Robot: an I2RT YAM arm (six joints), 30 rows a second.
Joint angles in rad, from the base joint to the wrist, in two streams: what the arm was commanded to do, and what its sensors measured. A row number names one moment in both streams.
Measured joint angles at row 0:
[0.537, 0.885, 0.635, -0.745, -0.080, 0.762]
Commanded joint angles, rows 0 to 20:
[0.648, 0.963, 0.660, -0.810, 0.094, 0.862]
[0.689, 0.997, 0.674, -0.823, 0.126, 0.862]
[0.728, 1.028, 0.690, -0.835, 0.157, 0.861]
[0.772, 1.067, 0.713, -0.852, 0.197, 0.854]
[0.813, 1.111, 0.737, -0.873, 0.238, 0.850]
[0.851, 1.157, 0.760, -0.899, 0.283, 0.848]
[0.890, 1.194, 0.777, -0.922, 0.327, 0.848]
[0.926, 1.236, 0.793, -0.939, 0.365, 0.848]
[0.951, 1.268, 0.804, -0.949, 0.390, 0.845]
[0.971, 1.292, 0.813, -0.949, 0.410, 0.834]
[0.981, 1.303, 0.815, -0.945, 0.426, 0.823]
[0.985, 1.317, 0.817, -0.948, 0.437, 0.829]
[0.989, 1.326, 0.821, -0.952, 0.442, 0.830]
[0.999, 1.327, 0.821, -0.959, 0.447, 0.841]
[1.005, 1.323, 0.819, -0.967, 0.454, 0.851]
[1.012, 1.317, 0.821, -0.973, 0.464, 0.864]
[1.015, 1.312, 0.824, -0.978, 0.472, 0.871]
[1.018, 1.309, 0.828, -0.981, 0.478, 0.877]
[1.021, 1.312, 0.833, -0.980, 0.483, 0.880]
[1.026, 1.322, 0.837, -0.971, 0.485, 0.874]
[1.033, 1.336, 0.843, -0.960, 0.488, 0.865]
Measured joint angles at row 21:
[1.022, 1.321, 0.828, -0.962, 0.432, 0.852]
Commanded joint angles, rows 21 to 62:
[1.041, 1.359, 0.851, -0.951, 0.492, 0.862]
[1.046, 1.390, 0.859, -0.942, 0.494, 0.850]
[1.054, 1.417, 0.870, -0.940, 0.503, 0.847]
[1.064, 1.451, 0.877, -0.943, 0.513, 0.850]
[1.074, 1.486, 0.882, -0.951, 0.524, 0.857]
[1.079, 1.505, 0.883, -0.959, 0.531, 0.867]
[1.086, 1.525, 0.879, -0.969, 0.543, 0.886]
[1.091, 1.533, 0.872, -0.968, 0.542, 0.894]
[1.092, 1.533, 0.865, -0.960, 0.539, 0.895]
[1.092, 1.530, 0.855, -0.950, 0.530, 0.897]
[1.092, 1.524, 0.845, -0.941, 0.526, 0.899]
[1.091, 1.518, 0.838, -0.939, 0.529, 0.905]
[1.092, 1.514, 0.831, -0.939, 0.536, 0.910]
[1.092, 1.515, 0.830, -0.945, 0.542, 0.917]
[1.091, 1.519, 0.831, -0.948, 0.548, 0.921]
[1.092, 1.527, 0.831, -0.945, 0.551, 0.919]
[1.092, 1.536, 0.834, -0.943, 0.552, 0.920]
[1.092, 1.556, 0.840, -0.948, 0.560, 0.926]
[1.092, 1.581, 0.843, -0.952, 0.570, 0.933]
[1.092, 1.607, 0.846, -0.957, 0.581, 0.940]
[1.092, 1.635, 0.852, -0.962, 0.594, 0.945]
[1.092, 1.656, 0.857, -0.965, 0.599, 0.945]
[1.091, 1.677, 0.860, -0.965, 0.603, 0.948]
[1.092, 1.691, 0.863, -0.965, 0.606, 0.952]
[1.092, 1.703, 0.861, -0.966, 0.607, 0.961]
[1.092, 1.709, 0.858, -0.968, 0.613, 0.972]
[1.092, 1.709, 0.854, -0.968, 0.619, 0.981]
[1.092, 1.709, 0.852, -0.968, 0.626, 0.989]
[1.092, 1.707, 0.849, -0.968, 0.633, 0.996]
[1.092, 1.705, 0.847, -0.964, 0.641, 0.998]
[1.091, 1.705, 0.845, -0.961, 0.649, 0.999]
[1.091, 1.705, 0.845, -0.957, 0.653, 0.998]
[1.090, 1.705, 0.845, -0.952, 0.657, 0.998]
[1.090, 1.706, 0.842, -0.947, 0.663, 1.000]
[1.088, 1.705, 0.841, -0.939, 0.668, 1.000]
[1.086, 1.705, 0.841, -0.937, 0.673, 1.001]
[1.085, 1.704, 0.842, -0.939, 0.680, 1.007]
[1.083, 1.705, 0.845, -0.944, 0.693, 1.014]
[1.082, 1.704, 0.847, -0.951, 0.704, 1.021]
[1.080, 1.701, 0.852, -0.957, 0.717, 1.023]
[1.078, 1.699, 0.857, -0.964, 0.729, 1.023]
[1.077, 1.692, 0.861, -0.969, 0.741, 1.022]
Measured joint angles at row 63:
[1.079, 1.703, 0.849, -0.958, 0.683, 0.993]
